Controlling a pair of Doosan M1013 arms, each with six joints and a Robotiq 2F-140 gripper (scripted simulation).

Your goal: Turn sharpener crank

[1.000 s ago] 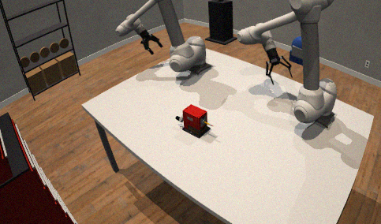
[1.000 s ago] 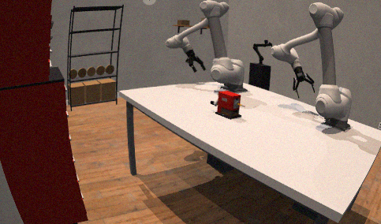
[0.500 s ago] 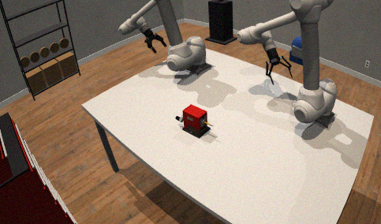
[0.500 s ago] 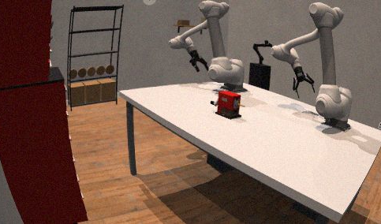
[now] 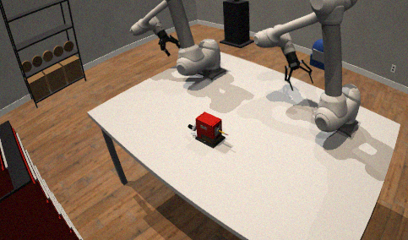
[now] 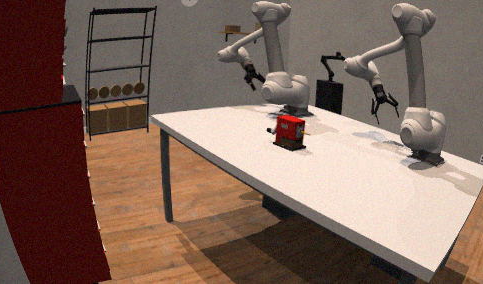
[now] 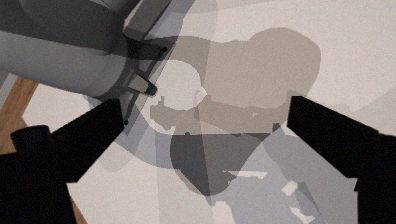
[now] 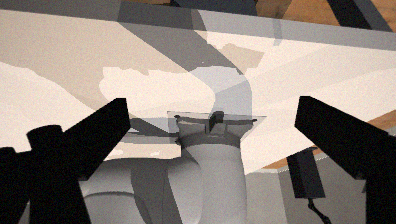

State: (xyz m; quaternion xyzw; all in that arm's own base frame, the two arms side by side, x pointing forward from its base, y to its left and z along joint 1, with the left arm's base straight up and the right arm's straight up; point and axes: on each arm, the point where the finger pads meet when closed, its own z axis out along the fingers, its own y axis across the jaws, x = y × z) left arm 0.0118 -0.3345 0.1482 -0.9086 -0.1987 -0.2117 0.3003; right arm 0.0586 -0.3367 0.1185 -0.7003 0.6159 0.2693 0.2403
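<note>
Now: the black handle 64 cm ahead of my left hand, 36 cm to the right of it and 10 cm below it.
</note>
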